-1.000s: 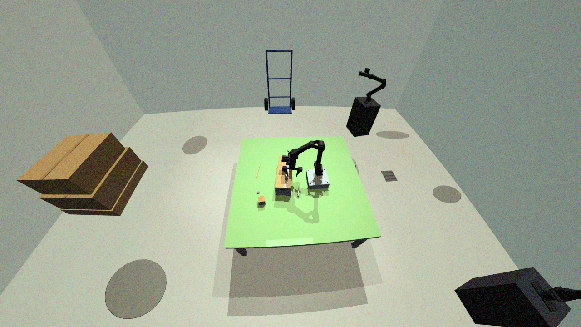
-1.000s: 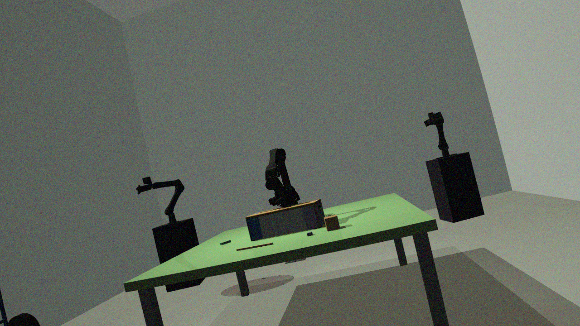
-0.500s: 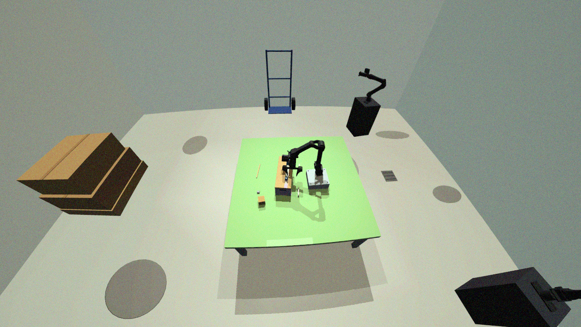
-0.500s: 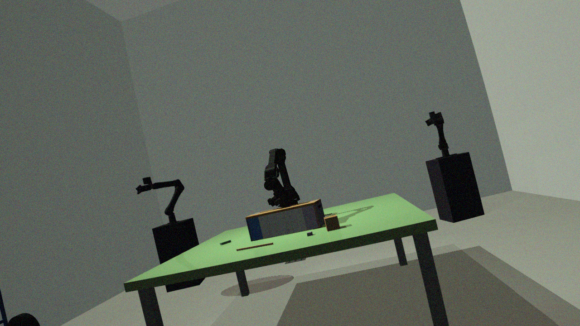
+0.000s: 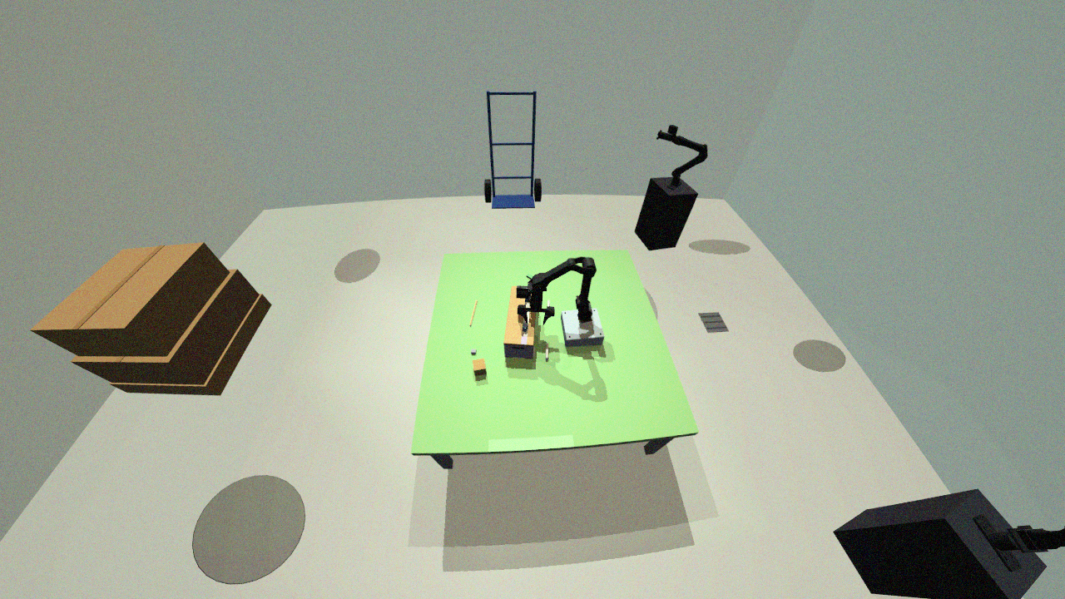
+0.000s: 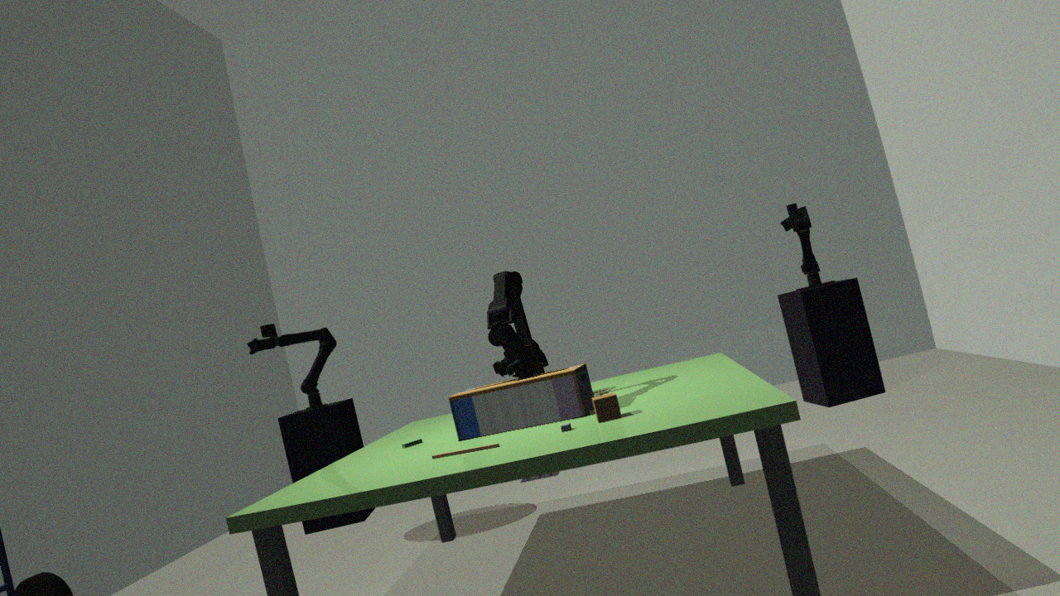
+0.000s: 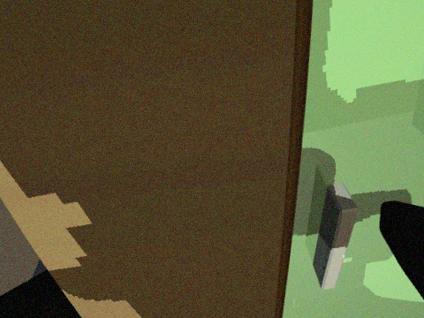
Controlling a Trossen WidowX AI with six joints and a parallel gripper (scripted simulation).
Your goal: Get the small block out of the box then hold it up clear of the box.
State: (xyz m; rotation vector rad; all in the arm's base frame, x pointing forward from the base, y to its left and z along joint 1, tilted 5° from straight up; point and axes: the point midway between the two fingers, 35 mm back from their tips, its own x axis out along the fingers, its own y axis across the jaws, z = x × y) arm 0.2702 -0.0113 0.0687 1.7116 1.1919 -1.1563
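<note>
Right now my gripper tip is 5 cm to the left of the tan-topped box, 3 cm above it and 2 cm short of it. From my gripper tip the other things lie so: thin stick: 30 cm ahead, 22 cm to the right, 9 cm below; then blue block: 6 cm ahead; then brown cube: 32 cm ahead, 15 cm to the left, 6 cm below.
</note>
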